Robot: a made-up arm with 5 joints.
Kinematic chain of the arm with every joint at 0, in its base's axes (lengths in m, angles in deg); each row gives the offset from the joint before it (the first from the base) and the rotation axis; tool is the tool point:
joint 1: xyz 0 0 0.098 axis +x
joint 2: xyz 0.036 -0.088 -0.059 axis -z
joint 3: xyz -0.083 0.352 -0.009 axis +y
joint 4: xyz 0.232 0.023 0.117 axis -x
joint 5: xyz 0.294 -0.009 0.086 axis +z
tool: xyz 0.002 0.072 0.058
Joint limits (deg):
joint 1: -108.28..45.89
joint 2: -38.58..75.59
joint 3: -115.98..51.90
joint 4: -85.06..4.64
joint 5: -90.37..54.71
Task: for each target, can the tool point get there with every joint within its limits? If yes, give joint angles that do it. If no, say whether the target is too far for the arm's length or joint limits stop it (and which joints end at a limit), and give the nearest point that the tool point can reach.
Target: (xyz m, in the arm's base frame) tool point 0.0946 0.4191 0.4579
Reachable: yes | joints -20.57 44.02 -75.95 -53.44 17.43
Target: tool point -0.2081 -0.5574 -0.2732
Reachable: no: joint limits stop it (at a limit: joint 1, joint 2, joint 3, joint 4) | nearest point 0.0936 -0.4579 -0.3077 | short by 0.320 m
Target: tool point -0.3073 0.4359 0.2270
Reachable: yes | joints -66.63 -21.75 -85.68 -70.28 19.30
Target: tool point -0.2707 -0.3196 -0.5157
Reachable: no: joint limits stop it (at a limit: joint 2, joint 3, joint 4) | nearest point 0.0925 -0.2806 -0.4409 | short by 0.373 m
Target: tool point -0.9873 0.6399 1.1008
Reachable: no: too far | nearest point -0.5242 0.2689 0.5193 | short by 0.831 m
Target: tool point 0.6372 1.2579 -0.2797
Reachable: no: too far | nearest point 0.3060 0.6348 -0.0926 | short by 0.730 m
